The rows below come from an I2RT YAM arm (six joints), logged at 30 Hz.
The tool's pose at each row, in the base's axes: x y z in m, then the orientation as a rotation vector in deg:
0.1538 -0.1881 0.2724 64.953 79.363 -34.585
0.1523 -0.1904 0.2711 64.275 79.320 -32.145
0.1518 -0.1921 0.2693 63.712 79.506 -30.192
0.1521 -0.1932 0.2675 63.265 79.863 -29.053
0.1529 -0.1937 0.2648 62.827 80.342 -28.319
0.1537 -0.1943 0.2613 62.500 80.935 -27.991
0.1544 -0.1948 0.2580 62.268 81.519 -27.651
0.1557 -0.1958 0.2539 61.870 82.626 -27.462
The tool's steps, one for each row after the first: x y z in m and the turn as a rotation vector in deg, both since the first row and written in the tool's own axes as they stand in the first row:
0.0004 -0.0026 0.0016 -1.936 0.414 1.092
0.0015 -0.0041 0.0032 -3.495 0.926 1.836
0.0030 -0.0048 0.0046 -4.482 1.372 2.085
0.0055 -0.0050 0.0059 -5.218 1.791 2.047
0.0088 -0.0054 0.0074 -5.632 2.216 1.768
0.0119 -0.0059 0.0087 -5.987 2.681 1.541
0.0157 -0.0062 0.0109 -6.354 3.432 0.877

